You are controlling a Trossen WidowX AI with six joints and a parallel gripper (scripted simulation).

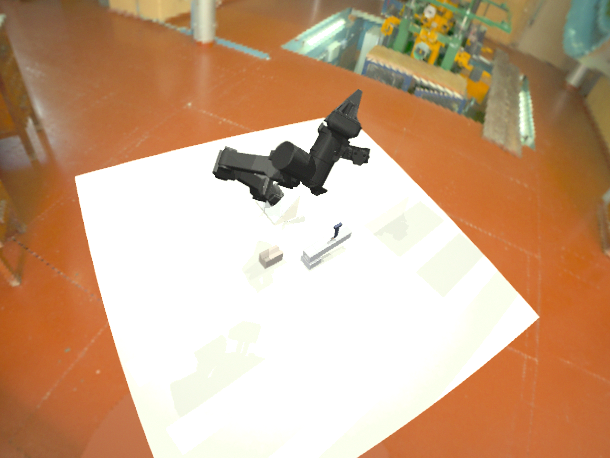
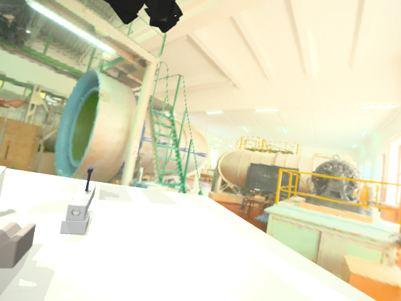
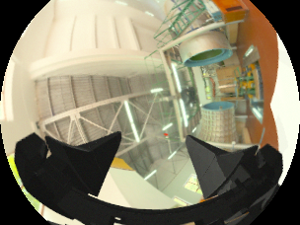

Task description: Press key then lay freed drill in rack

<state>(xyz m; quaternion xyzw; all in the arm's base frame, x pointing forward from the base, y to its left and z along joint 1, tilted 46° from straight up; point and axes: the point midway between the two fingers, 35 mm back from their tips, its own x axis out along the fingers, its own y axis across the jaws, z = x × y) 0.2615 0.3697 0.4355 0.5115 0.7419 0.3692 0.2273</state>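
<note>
Right now my gripper tip is 530 mm above the small blue key, 110 mm to the right of it and 30 mm past it. Round my gripper tip: drill (580 mm below, 60 mm to the left, 30 mm behind); grey slotted rack (620 mm below, 90 mm to the right, 80 mm behind); pale grey drill block (590 mm below, 80 mm to the left, 30 mm behind).
</note>
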